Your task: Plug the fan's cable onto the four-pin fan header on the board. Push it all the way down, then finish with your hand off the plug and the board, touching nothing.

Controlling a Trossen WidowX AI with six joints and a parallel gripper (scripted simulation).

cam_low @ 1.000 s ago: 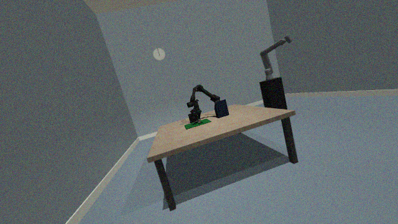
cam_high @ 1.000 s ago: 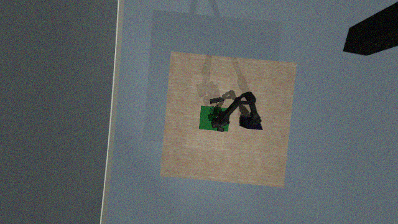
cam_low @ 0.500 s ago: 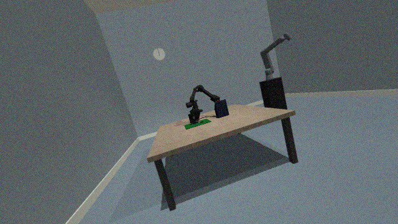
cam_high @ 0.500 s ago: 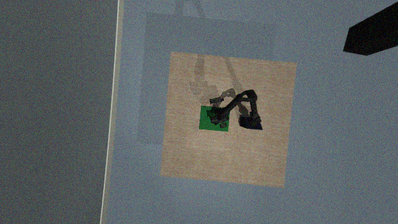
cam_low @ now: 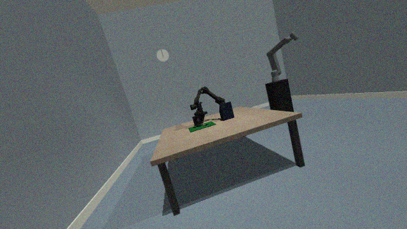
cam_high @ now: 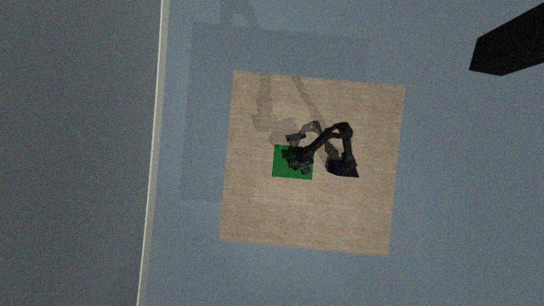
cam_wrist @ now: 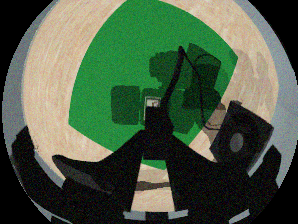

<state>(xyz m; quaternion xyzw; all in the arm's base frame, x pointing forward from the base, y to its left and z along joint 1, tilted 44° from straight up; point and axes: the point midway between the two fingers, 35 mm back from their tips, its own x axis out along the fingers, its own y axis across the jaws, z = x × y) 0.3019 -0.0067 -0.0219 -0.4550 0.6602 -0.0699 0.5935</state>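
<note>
My gripper tip is now 6 cm above the white fan header. Also, from my gripper tip: green board (8 cm below, 4 cm ahead, 3 cm to the left); then dark fan (14 cm to the right, 6 cm ahead); then dark plug (1 cm ahead, 1 cm above).
</note>
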